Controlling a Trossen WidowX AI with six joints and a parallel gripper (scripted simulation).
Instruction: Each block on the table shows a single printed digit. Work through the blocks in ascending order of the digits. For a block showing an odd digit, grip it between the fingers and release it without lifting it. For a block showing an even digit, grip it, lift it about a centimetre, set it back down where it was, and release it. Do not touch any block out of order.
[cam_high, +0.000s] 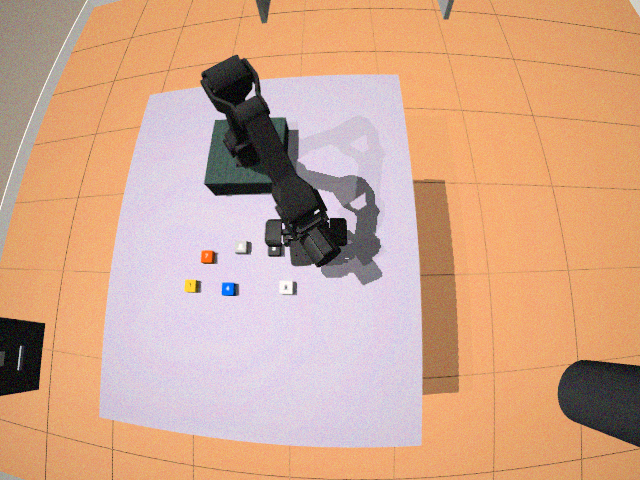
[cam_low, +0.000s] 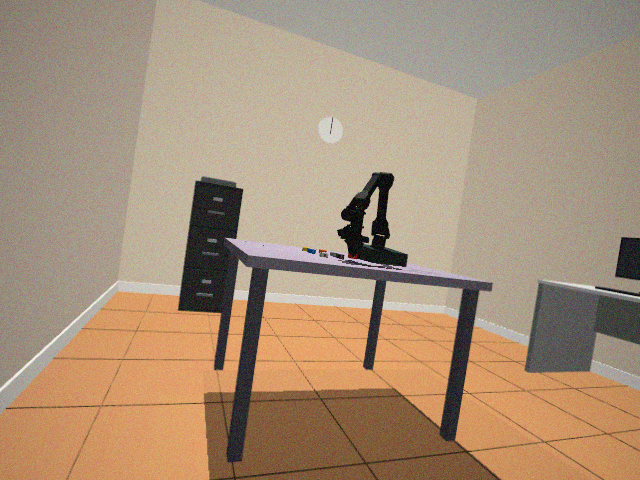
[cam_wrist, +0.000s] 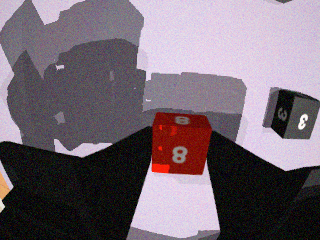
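My gripper tip is now 11 cm short of the white block, 7 cm to the left of it and 1 cm above it. Also, from my gripper tip: red block: 1 cm behind; dark grey block: 1 cm ahead, 9 cm to the right, 1 cm below.
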